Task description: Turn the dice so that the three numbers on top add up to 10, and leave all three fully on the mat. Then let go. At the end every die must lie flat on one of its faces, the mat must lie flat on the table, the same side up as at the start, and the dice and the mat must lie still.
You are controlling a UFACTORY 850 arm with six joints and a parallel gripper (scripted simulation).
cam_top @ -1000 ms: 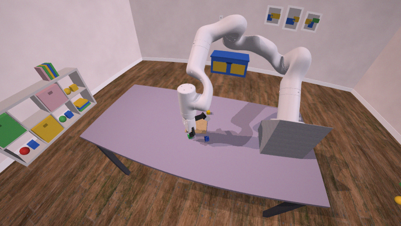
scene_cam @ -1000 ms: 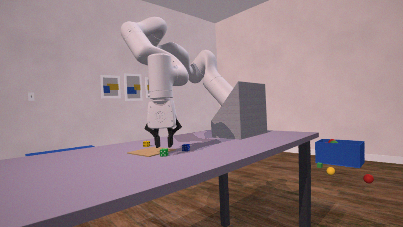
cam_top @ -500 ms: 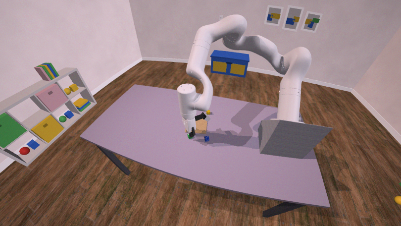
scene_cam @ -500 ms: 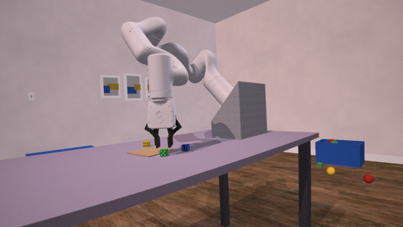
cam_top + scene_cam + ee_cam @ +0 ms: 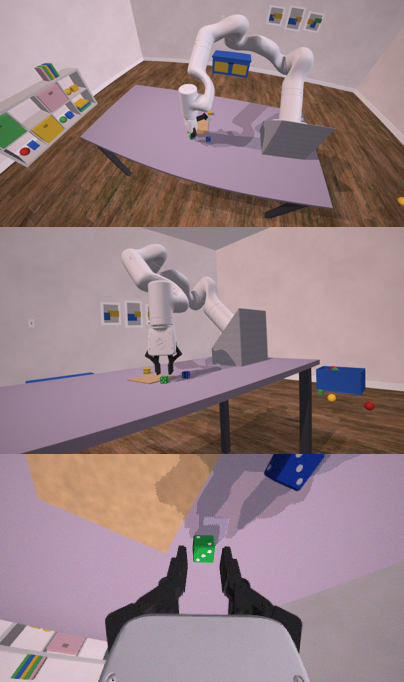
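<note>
My gripper is now 4 cm above the green die. Round my hand: blue die: 10 cm behind, 4 cm below; tan mat: 1 cm behind, 11 cm to the right, 5 cm below; yellow die: 6 cm behind, 24 cm to the right, 4 cm below.
</note>
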